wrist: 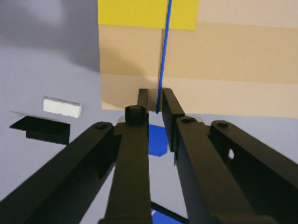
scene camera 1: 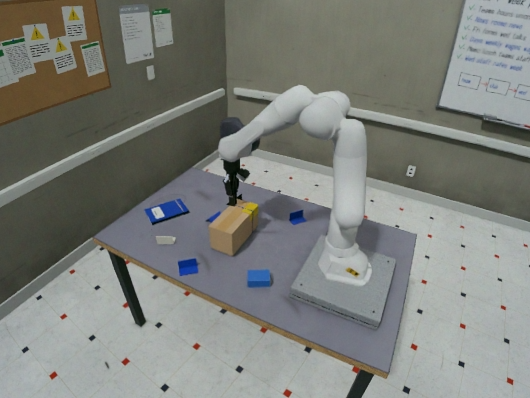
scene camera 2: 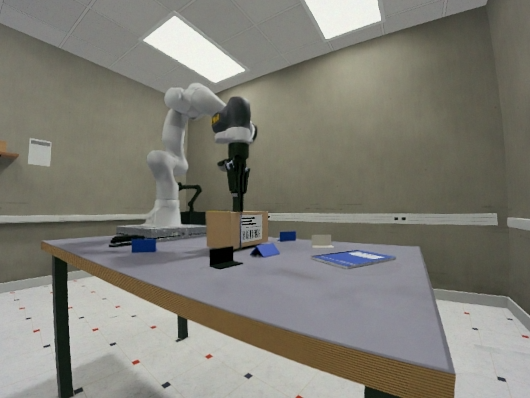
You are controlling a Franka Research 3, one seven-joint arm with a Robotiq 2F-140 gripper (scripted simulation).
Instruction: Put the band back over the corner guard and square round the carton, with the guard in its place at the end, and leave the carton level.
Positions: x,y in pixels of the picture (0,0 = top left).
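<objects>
There's a brown carton that the wrist view and scene camera 1 both show, and on that carton (wrist: pixel 231 64) and (scene camera 1: pixel 232 214) are the same spot. The carton is in scene camera 2 (pixel 224 229) too.
</objects>
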